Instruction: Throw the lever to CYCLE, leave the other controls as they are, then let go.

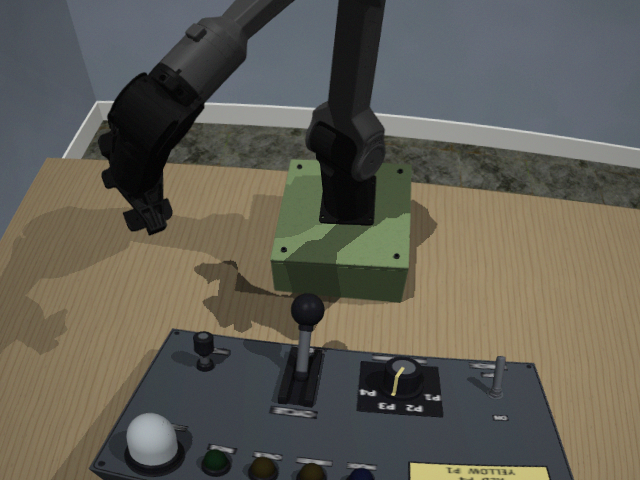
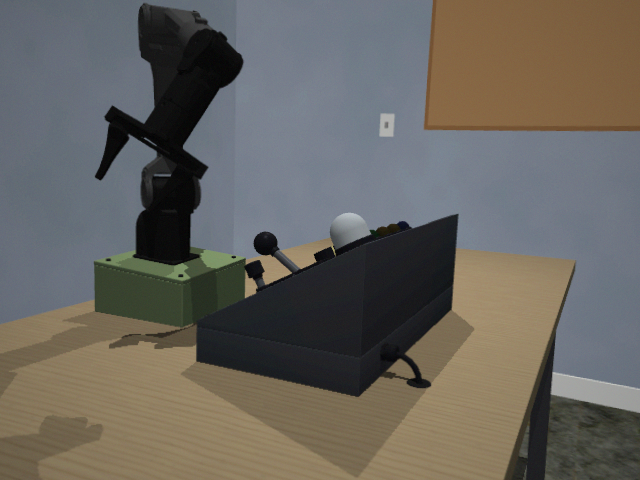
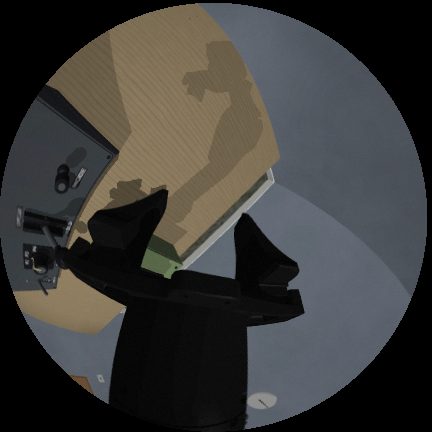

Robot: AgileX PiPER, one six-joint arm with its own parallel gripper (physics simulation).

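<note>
The lever (image 1: 303, 351) (image 2: 285, 260) (image 3: 50, 237) has a black ball knob and stands in a slot on the dark control panel (image 1: 232, 397) (image 2: 289, 315) (image 3: 30, 145). It leans toward the robot's base, away from the CYCLE label (image 1: 293, 411) at the slot's other end. My gripper (image 1: 150, 223) (image 2: 126, 191) (image 3: 203, 209) is open and empty. It hangs above the table, off to the side of the green base and apart from the lever. The rotary knob (image 1: 402, 374) points near P3. The toggle switch (image 1: 498, 377) stands upright.
A small black knob (image 1: 203, 343) (image 2: 254, 268) (image 3: 62, 184) stands beside the lever. A white dome (image 1: 151, 439) (image 2: 349, 230) and several coloured lamps sit on the panel's far side from the base. The green base block (image 1: 299, 206) (image 2: 134, 294) (image 3: 159, 261) stands behind the panel.
</note>
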